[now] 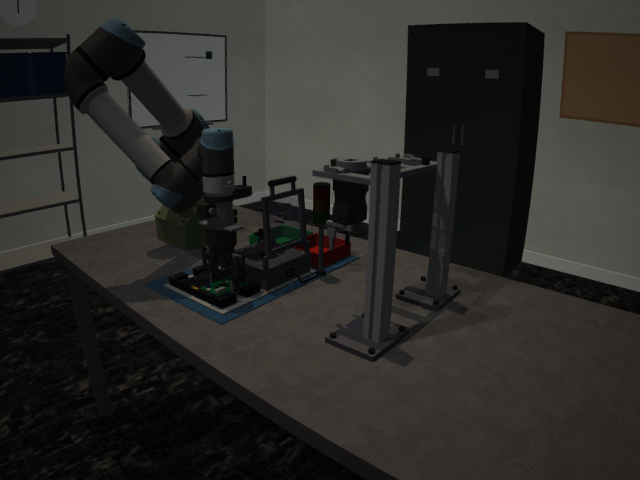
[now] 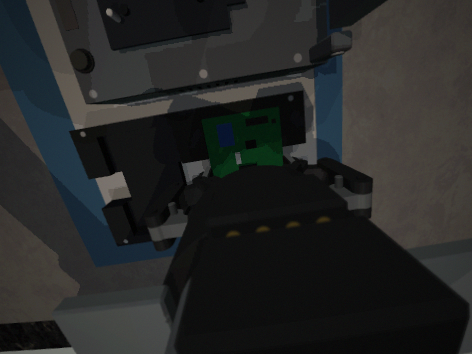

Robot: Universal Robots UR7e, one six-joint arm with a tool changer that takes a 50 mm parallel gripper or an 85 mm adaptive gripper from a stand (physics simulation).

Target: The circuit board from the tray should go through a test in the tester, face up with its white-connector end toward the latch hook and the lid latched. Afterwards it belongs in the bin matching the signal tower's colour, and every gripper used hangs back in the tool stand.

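Where they show: arm's base, link origin: point(image 1: 188, 194).
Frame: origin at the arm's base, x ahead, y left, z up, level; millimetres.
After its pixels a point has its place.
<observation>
The circuit board point(image 1: 220, 287) @[x 514, y -169, z -119 mm] point(image 2: 240, 131) @[x 478, y -103, z -129 mm] is green, face up, with a blue part on it. My adaptive gripper point(image 1: 223, 280) point(image 2: 248, 166) is shut on its two side edges and holds it just above the black tray point(image 1: 202, 296) @[x 488, y -208, z -142 mm] point(image 2: 145, 150) @[x 383, y -125, z -141 mm]. The gripper body hides the board's near end. The tester point(image 1: 286, 271) @[x 528, y 24, z -122 mm] point(image 2: 175, 75) @[x 427, y -60, z -99 mm] stands beside the tray, its lid point(image 1: 265, 227) @[x 524, y -37, z 10 mm] raised. The signal tower point(image 1: 321, 204) @[x 546, y 128, z 48 mm] has red, amber and green bands; I cannot tell which is lit. The green bin point(image 1: 301, 235) and red bin point(image 1: 334, 256) @[x 492, y 231, z -138 mm] stand behind the tester.
The tool stand point(image 1: 379, 248) @[x 895, y -36, z 55 mm] is at the right, with the other gripper point(image 1: 348, 201) hanging in it. The latch part point(image 2: 331, 48) @[x 524, y -47, z -64 mm] sticks out at the tester's corner. A blue mat point(image 1: 222, 317) @[x 589, y -210, z -157 mm] point(image 2: 330, 105) @[x 574, y -77, z -157 mm] lies under the tray and tester. An olive block point(image 1: 178, 227) @[x 67, y -74, z -87 mm] stands behind the arm.
</observation>
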